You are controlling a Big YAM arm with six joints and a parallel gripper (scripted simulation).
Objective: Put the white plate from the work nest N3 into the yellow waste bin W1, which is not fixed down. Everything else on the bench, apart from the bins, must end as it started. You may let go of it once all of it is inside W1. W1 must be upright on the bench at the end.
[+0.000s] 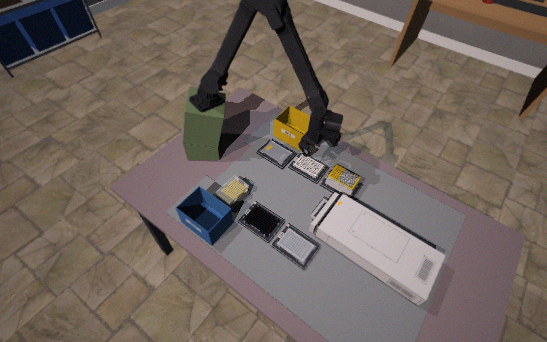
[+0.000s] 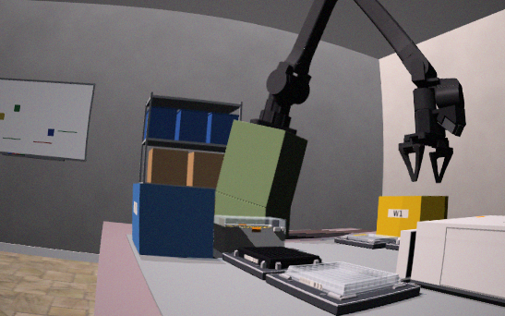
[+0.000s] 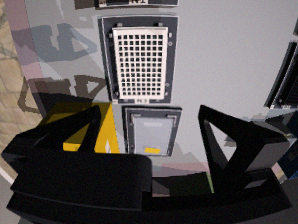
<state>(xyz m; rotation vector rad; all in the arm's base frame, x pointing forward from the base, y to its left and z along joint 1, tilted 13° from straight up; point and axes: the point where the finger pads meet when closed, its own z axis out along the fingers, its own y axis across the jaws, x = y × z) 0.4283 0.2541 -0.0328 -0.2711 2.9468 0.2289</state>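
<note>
My gripper is now 10 mm to the right of the white plate and 140 mm above it. The rest, counted from my hand: grey lidded plate: 170 mm behind, 40 mm to the right, 140 mm below; yellow tip box: 170 mm ahead, 40 mm to the left, 100 mm below; dark nest N3: 20 mm to the left, 150 mm below.
</note>
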